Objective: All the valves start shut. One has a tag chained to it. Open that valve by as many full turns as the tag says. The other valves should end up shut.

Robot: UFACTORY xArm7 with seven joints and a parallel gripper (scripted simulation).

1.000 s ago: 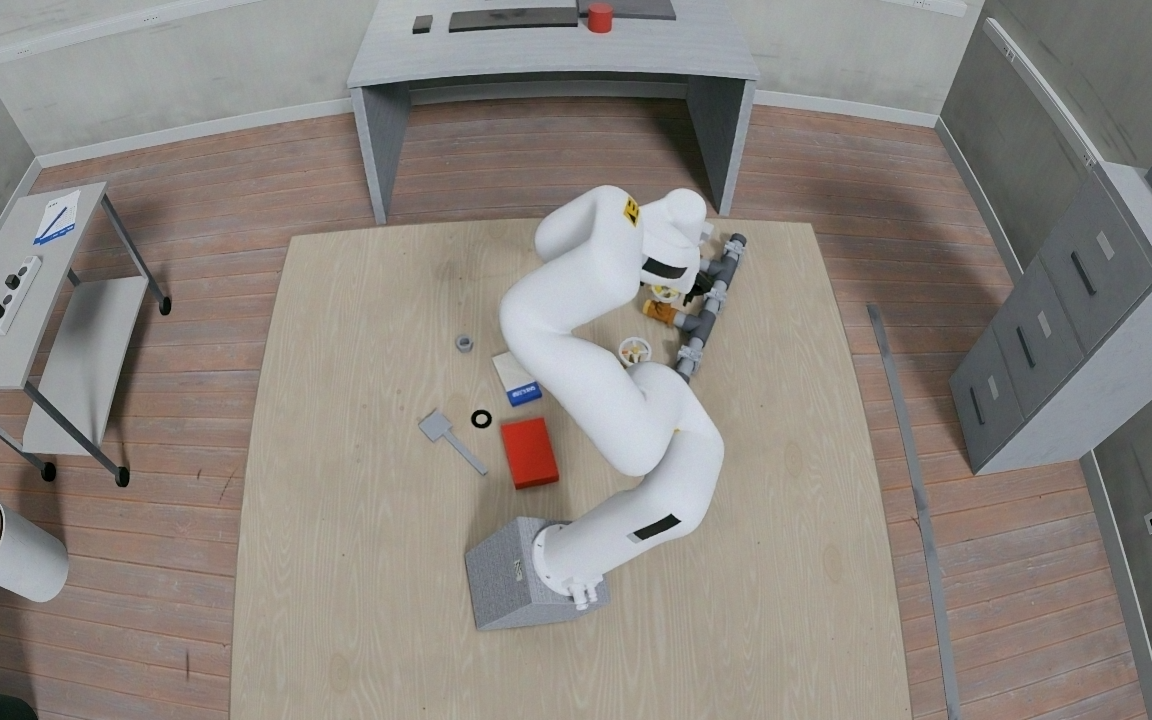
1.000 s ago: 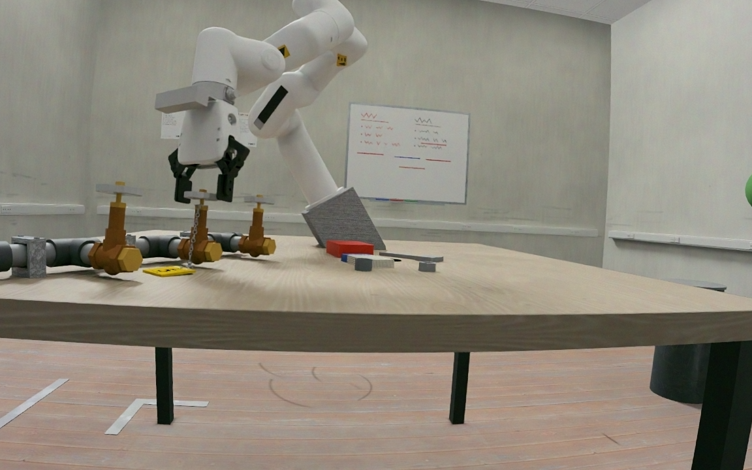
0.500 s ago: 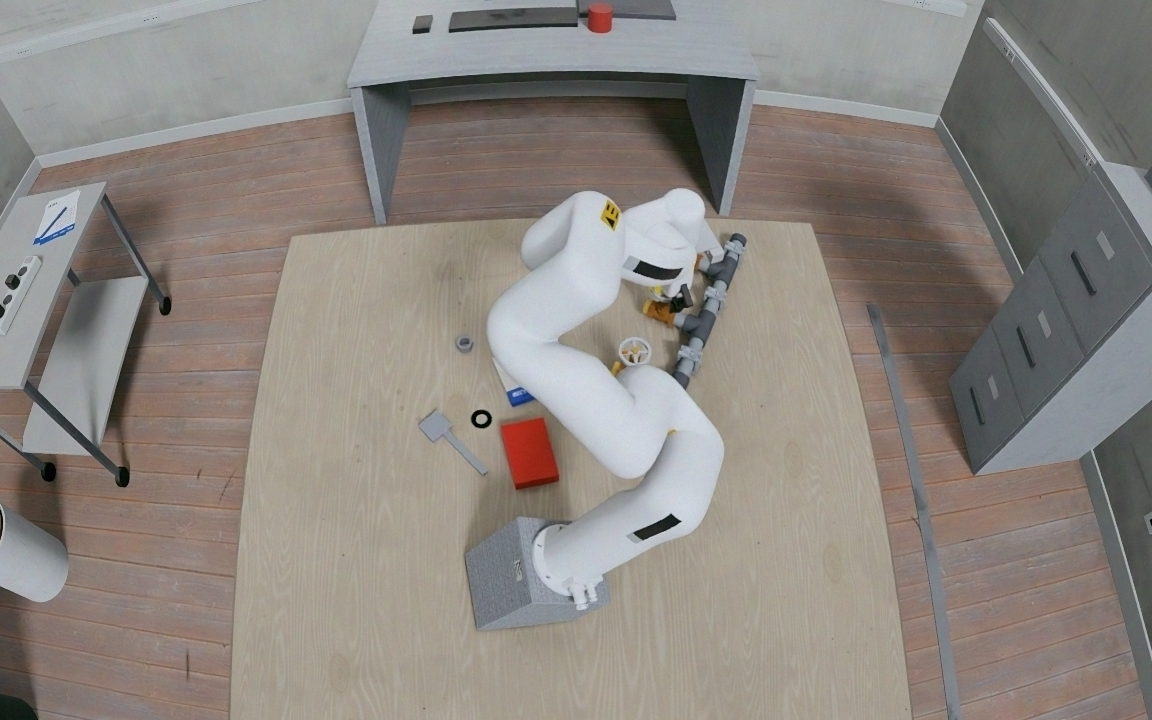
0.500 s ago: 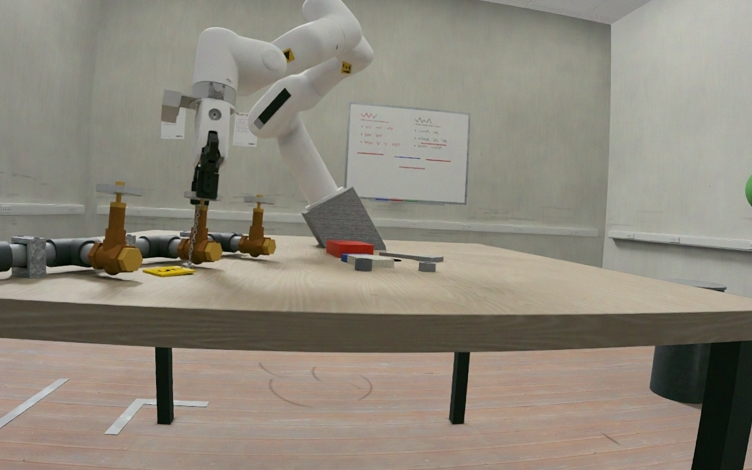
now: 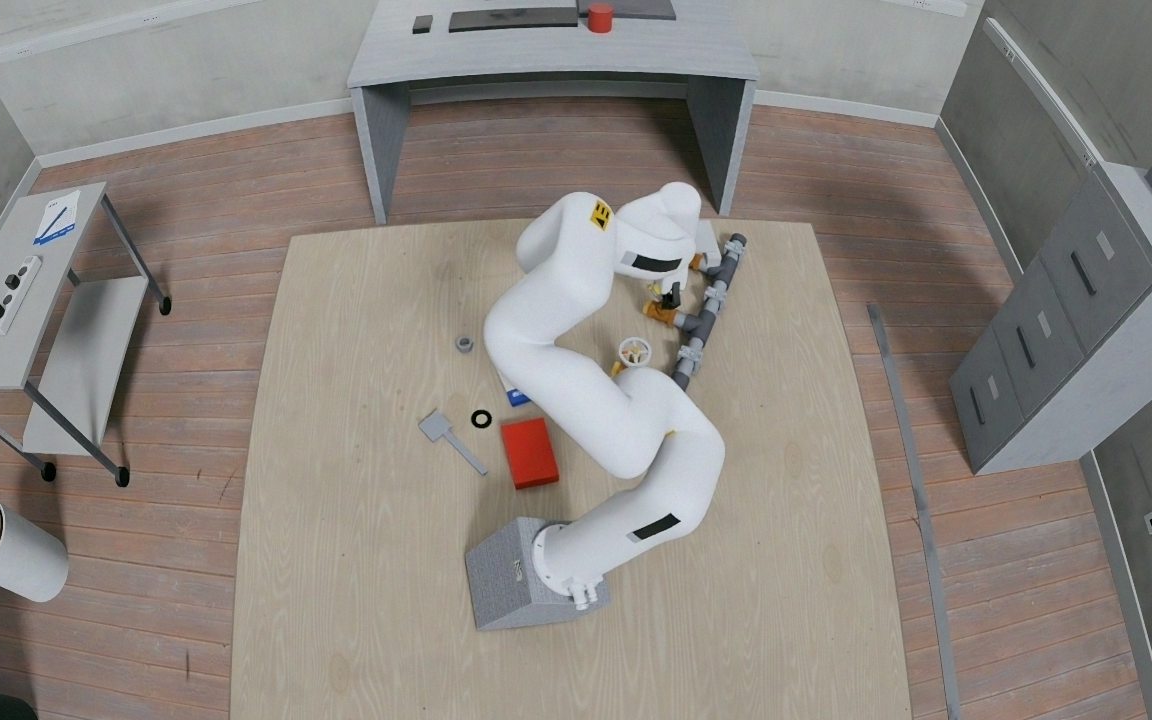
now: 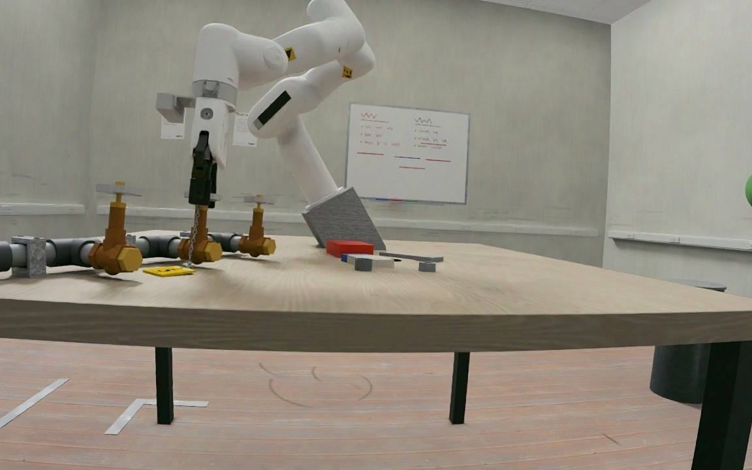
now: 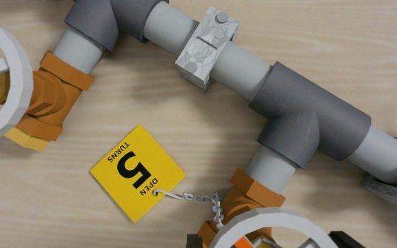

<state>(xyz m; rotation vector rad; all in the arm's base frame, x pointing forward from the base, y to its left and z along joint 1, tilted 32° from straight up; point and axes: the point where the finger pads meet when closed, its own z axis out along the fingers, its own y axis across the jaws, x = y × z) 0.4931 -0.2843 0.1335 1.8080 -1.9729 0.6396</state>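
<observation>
My gripper is now 80 mm short of the yellow tag, 30 mm to the left of it and 110 mm above it. Also, from my hand: blue-and-white box (70 mm behind, 310 mm to the left, 110 mm below); then red block (240 mm behind, 320 mm to the left, 100 mm below); then grey nut (30 mm ahead, 400 mm to the left, 110 mm below).
</observation>
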